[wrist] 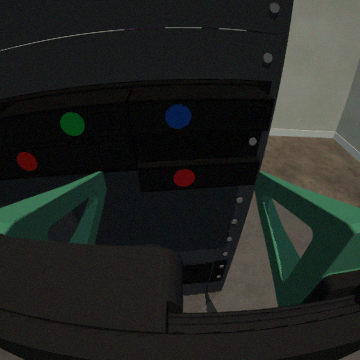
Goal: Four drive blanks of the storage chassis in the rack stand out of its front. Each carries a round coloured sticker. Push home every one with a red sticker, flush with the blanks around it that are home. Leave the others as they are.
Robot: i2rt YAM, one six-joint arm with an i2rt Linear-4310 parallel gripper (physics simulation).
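The chassis is a dark band across the rack front. A blank with a green sticker point(72, 124) is at upper left, and one with a blue sticker point(178, 116) at upper right; both show a top face and stand out. Below the blue one, across a dark gap, a blank with a red sticker point(184, 178) shows a narrow top face and stands out. At lower left, below the green one, is a blank with another red sticker point(27, 161); its depth is hard to tell. My gripper point(179, 179) is open and empty, its green fingertips wide apart on either side of the lower right blank.
Dark rack panels point(150, 55) rise above the chassis. The rack's right rail carries round bolts point(267, 58). A dark blue-grey panel point(165, 220) lies below the blanks. A pale wall point(315, 70) and brown floor point(310, 160) are to the right of the rack.
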